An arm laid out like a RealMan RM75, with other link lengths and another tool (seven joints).
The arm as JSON. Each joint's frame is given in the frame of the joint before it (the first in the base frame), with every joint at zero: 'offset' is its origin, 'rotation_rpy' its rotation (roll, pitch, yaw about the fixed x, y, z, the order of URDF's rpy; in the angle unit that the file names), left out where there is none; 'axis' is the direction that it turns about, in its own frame. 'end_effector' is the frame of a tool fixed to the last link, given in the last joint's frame.
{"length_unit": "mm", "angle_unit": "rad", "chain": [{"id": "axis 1", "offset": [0.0, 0.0, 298.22], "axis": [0.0, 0.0, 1.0]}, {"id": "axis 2", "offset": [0.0, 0.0, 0.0], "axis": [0.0, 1.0, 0.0]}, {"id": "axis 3", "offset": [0.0, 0.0, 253.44], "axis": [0.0, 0.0, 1.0]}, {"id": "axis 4", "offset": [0.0, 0.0, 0.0], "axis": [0.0, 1.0, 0.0]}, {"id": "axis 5", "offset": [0.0, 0.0, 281.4], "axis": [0.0, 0.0, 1.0]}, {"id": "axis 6", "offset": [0.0, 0.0, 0.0], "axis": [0.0, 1.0, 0.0]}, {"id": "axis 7", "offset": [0.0, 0.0, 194.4], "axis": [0.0, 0.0, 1.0]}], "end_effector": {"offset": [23.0, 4.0, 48.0], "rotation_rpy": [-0.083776, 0.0, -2.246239]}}
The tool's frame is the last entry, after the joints.
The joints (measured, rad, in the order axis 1, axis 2, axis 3, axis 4, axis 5, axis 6, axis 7), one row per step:
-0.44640 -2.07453 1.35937 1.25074 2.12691 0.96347 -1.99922
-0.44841 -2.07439 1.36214 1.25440 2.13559 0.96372 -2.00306
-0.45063 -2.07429 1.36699 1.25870 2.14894 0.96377 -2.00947
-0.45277 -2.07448 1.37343 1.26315 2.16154 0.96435 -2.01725
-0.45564 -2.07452 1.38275 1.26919 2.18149 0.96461 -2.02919
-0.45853 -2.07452 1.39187 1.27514 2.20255 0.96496 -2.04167
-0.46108 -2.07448 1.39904 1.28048 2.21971 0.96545 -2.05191
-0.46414 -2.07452 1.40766 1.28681 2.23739 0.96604 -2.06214
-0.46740 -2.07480 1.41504 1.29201 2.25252 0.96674 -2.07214
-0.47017 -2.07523 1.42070 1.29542 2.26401 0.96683 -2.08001
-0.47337 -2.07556 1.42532 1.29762 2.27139 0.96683 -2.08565
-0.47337 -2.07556 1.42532 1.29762 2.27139 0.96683 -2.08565
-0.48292 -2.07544 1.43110 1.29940 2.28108 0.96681 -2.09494
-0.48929 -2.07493 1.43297 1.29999 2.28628 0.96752 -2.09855
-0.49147 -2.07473 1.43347 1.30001 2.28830 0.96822 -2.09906
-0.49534 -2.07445 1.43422 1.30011 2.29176 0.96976 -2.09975
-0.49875 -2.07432 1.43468 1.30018 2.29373 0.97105 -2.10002
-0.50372 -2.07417 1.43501 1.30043 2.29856 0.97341 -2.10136
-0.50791 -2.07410 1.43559 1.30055 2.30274 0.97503 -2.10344
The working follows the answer.
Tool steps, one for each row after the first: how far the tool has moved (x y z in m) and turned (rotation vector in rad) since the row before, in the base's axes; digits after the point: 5 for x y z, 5 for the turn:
0.00102 0.00020 -0.00027 0.00001 0.00753 -0.00318
0.00073 0.00006 -0.00088 -0.00073 0.01139 -0.00278
0.00117 -0.00033 -0.00153 -0.00248 0.01021 -0.00250
0.00103 -0.00033 -0.00207 -0.00266 0.01623 -0.00255
0.00075 -0.00024 -0.00192 -0.00211 0.01695 -0.00202
0.00085 -0.00010 -0.00131 -0.00115 0.01367 -0.00212
0.00160 -0.00023 -0.00158 -0.00156 0.01460 -0.00423
0.00168 -0.00015 -0.00144 -0.00145 0.01156 -0.00308
0.00132 -0.00005 -0.00121 -0.00090 0.00840 -0.00208
0.00173 0.00001 -0.00111 -0.00120 0.00538 -0.00279
0.00000 0.00000 0.00000 0.00000 0.00000 0.00000
0.00445 0.00086 -0.00134 -0.00141 0.00645 -0.00642
0.00258 0.00074 -0.00031 -0.00047 0.00432 -0.00477
0.00072 0.00018 -0.00015 -0.00055 0.00220 -0.00191
0.00131 0.00027 -0.00028 -0.00118 0.00384 -0.00350
0.00136 0.00022 -0.00024 -0.00110 0.00232 -0.00324
0.00160 0.00039 -0.00022 -0.00129 0.00467 -0.00384
0.00137 0.00035 -0.00026 -0.00093 0.00352 -0.00260

Tool pose at each row, in the base's axes (x y z in m, rotation vector in rad; rounded; the steps above come from the unrounded poses):
-0.15231 0.52251 -0.01044 -0.77199 -2.73826 -1.03175
-0.15129 0.52271 -0.01072 -0.77888 -2.73162 -1.02735
-0.15056 0.52277 -0.01160 -0.78641 -2.72233 -1.01935
-0.14939 0.52244 -0.01312 -0.79341 -2.71529 -1.00985
-0.14836 0.52212 -0.01519 -0.80218 -2.70328 -0.99614
-0.14761 0.52188 -0.01711 -0.81018 -2.69028 -0.98258
-0.14676 0.52177 -0.01841 -0.81714 -2.67929 -0.97249
-0.14516 0.52154 -0.01999 -0.82733 -2.66745 -0.96176
-0.14348 0.52139 -0.02143 -0.83499 -2.65823 -0.95295
-0.14216 0.52134 -0.02264 -0.84025 -2.65143 -0.94671
-0.14043 0.52135 -0.02375 -0.84580 -2.64724 -0.94228
-0.14043 0.52135 -0.02375 -0.84580 -2.64724 -0.94228
-0.13598 0.52222 -0.02509 -0.85671 -2.64163 -0.93775
-0.13340 0.52295 -0.02540 -0.86455 -2.63743 -0.93541
-0.13269 0.52313 -0.02556 -0.86789 -2.63560 -0.93371
-0.13138 0.52340 -0.02584 -0.87397 -2.63251 -0.93050
-0.13002 0.52362 -0.02608 -0.87931 -2.63068 -0.92835
-0.12841 0.52401 -0.02630 -0.88607 -2.62688 -0.92451
-0.12704 0.52435 -0.02657 -0.89073 -2.62403 -0.92160

